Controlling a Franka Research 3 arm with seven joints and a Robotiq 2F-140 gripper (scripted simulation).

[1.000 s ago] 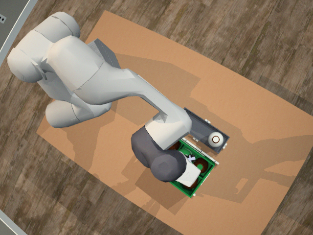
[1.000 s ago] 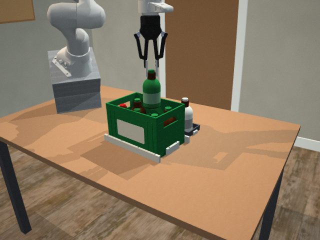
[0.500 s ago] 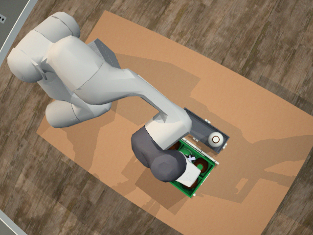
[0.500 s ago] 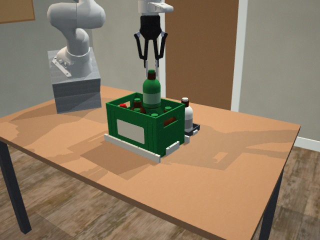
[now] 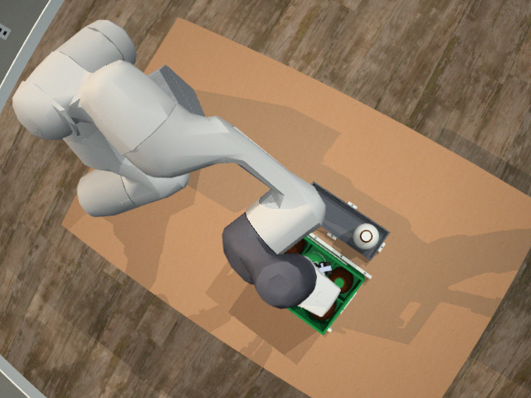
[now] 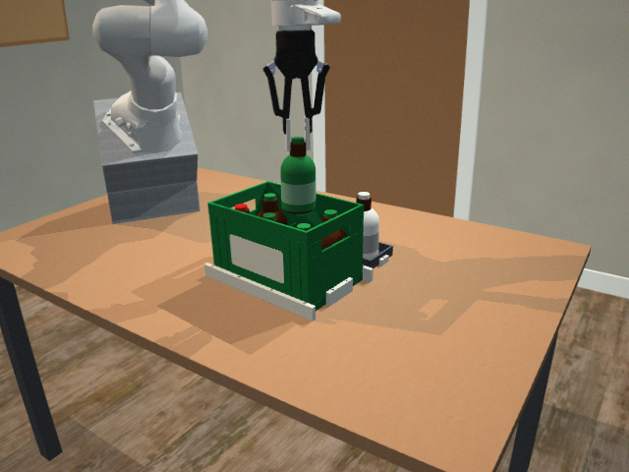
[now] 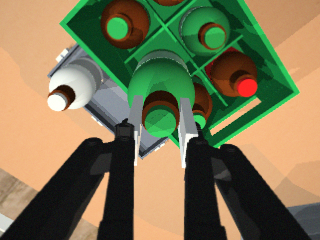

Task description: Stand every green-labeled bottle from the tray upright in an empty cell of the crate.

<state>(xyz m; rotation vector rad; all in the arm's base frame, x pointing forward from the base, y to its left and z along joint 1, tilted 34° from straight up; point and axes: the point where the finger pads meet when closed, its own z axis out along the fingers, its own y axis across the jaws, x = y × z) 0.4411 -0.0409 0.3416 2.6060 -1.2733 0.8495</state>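
Now: the green crate 23 cm below my hand, 4 cm to the right of it and 2 cm behind it. From my hand the other things lie so: white-labeled bottle (23 cm below, 13 cm to the left, 10 cm ahead); grey tray (30 cm below, 14 cm to the left, 2 cm ahead).
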